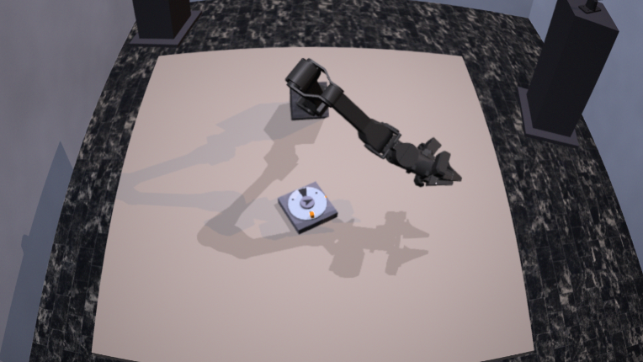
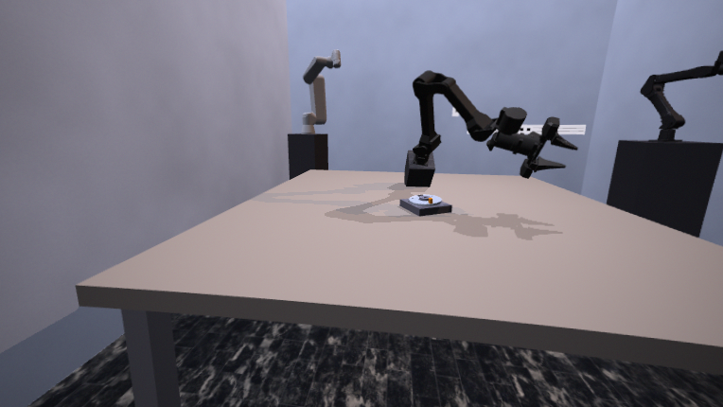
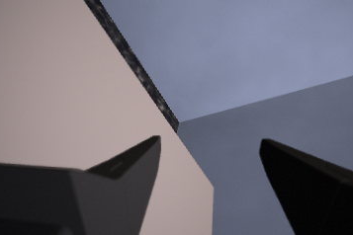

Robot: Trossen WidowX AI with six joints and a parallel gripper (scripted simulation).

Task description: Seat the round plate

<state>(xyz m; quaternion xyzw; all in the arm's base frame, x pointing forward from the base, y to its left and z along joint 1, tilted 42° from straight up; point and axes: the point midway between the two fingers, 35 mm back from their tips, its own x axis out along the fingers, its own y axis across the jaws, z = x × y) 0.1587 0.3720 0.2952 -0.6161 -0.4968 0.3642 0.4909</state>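
My gripper is now 37 cm to the left of the dark grey square base, 19 cm above it and 4 cm short of it.
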